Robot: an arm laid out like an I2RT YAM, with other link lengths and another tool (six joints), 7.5 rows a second.
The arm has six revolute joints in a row. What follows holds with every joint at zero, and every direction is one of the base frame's. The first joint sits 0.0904 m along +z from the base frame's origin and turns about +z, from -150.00 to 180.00 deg. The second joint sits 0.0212 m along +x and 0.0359 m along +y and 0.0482 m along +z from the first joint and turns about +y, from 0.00 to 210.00 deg. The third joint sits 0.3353 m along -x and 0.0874 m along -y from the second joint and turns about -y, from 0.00 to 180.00 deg. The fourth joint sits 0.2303 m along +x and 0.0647 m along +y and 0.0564 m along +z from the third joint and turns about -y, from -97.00 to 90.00 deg. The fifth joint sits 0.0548 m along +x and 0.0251 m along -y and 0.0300 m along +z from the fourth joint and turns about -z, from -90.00 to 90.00 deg. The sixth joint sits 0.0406 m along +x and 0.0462 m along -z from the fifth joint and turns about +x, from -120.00 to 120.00 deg. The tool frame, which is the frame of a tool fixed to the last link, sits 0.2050 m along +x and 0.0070 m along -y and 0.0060 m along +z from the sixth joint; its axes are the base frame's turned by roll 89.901, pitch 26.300 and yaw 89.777 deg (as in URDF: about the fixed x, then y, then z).
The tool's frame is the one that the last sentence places.
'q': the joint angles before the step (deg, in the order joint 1, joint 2, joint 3, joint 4, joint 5, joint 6). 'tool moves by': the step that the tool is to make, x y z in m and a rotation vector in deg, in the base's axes. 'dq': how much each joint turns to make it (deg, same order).
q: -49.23 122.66 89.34 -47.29 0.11 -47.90
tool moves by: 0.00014 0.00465 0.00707 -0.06 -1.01 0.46
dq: -0.04 -1.55 -1.10 0.26 -0.80 -0.37
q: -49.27 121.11 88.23 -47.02 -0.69 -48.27
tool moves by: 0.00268 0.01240 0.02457 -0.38 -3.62 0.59
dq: -0.13 -4.68 -2.49 0.46 -2.59 -0.21
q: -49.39 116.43 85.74 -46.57 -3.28 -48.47
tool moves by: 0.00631 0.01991 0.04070 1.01 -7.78 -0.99
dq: -1.21 -6.94 -2.82 0.27 -6.44 1.50
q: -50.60 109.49 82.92 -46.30 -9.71 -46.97
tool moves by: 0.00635 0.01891 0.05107 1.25 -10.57 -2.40
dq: -2.37 -7.86 -2.89 1.40 -8.50 3.28
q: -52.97 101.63 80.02 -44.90 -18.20 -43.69
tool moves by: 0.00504 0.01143 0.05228 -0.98 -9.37 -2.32
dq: -1.62 -7.10 -1.81 2.53 -5.87 4.11
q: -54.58 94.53 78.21 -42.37 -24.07 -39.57
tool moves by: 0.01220 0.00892 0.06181 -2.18 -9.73 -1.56
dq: -0.26 -5.87 0.71 3.31 -4.62 5.58
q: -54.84 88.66 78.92 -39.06 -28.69 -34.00
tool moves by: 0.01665 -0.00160 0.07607 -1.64 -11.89 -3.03
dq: 0.08 -3.88 3.06 6.34 -3.59 9.96
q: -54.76 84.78 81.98 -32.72 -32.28 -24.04
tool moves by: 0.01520 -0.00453 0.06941 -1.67 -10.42 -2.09
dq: 0.91 -1.50 3.60 7.51 -1.04 9.51
